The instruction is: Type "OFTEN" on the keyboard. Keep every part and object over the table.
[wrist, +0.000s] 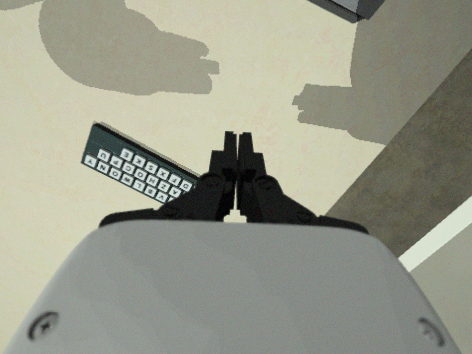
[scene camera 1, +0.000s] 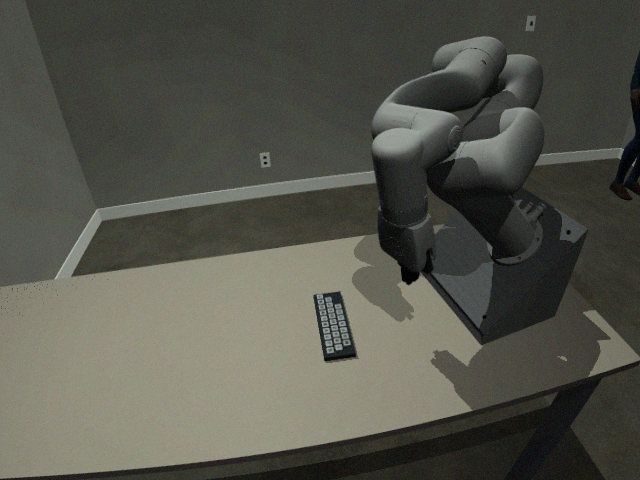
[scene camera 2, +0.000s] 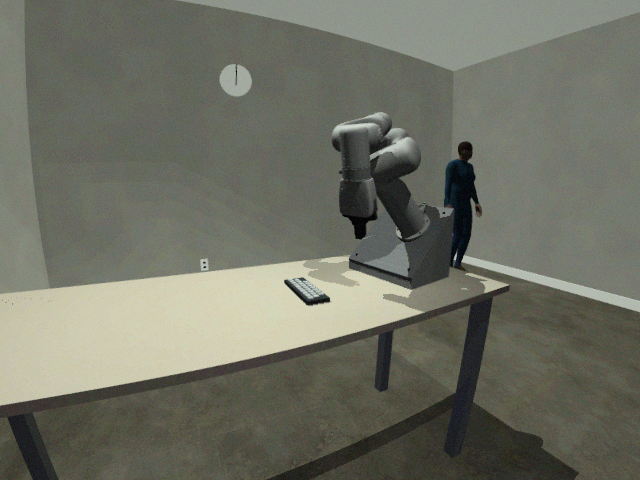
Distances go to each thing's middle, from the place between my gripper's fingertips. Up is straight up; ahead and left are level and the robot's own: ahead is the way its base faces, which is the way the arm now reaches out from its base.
Labels:
The keyboard (scene camera 1: 336, 339) lies 130 mm ahead of my hand, 90 mm to the right of it and 150 mm below it.

